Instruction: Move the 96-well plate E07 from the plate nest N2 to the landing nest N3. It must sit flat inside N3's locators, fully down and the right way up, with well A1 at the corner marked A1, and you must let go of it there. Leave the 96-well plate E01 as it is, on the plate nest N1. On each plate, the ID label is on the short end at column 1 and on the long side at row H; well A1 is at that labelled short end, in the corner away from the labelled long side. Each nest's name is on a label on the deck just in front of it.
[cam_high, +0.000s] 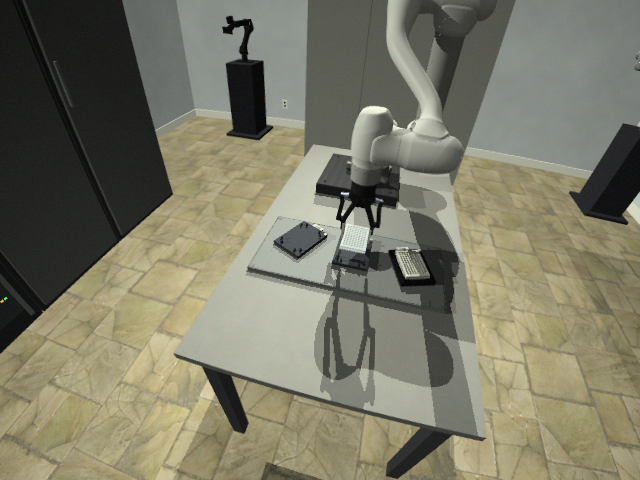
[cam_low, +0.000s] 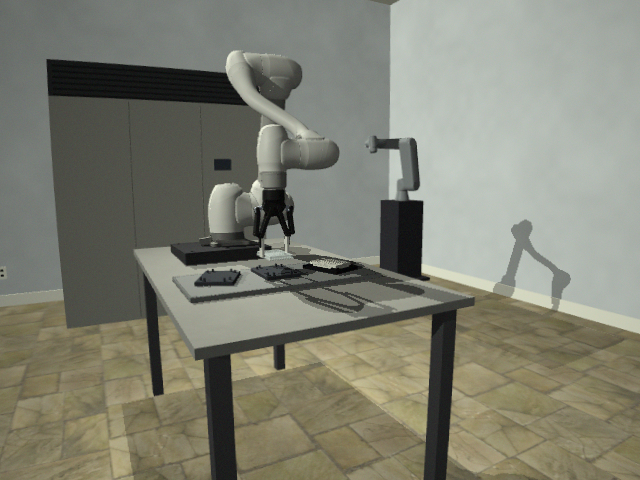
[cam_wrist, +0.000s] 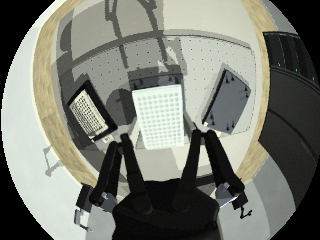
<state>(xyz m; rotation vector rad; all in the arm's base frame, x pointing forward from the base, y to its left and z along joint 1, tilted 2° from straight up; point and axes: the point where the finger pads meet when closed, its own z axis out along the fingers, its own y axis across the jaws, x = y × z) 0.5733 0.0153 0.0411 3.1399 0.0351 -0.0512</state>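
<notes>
Right now my hand is 80 mm above the landing nest N3. Also, from my hand: plate nest N2 (200 mm to the right, 80 mm below).
</notes>
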